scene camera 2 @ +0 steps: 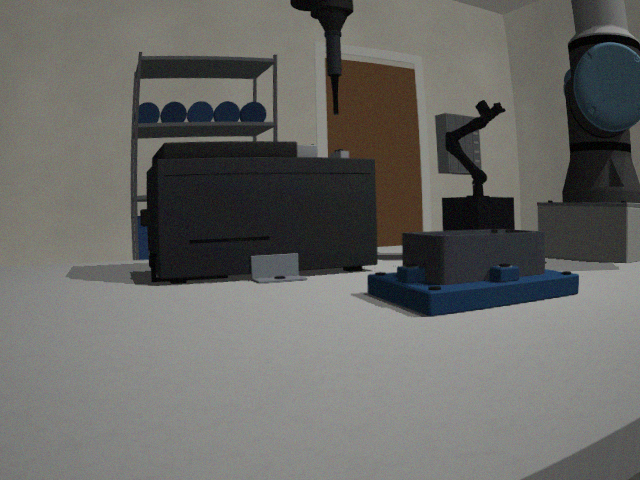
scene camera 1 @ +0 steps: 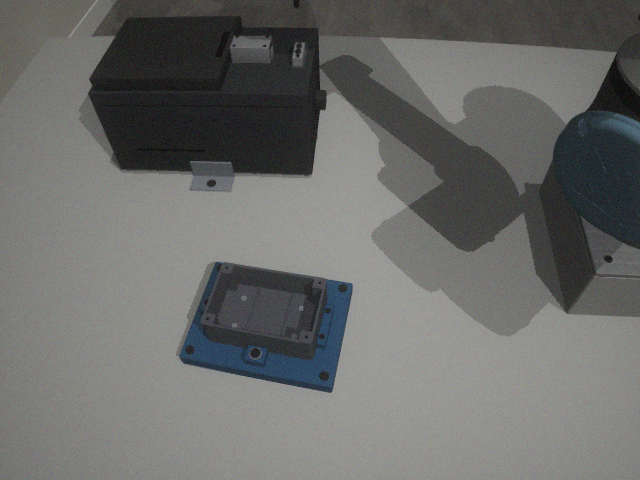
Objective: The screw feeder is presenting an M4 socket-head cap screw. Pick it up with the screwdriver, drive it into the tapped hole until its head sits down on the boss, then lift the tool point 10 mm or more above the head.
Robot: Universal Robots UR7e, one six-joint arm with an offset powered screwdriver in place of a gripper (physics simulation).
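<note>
The screw feeder (scene camera 1: 211, 131) (scene camera 2: 268, 206) is a large dark box at the back left. A small pale block (scene camera 1: 298, 53) (scene camera 2: 341, 153) with dark spots sits on its top; I cannot make out a screw there. The grey open housing (scene camera 1: 258, 338) (scene camera 2: 480, 258) stands in a blue fixture (scene camera 1: 289, 373) (scene camera 2: 496, 298), with small holes at its corners; I cannot tell which is the tapped hole. My screwdriver (scene camera 1: 296, 3) (scene camera 2: 336, 112) points down, its tip well above the feeder's top in the scene camera 2 view. Whether a screw is on the tip is too small to tell.
A white block (scene camera 1: 251, 49) (scene camera 2: 307, 150) and a raised dark cover (scene camera 1: 165, 51) (scene camera 2: 227, 149) are on the feeder. A metal bracket (scene camera 1: 211, 175) (scene camera 2: 275, 267) stands at its front. My arm's blue joint cap (scene camera 1: 599, 175) (scene camera 2: 607, 87) is at the right, above the grey pedestal (scene camera 1: 610, 297) (scene camera 2: 581, 232).
</note>
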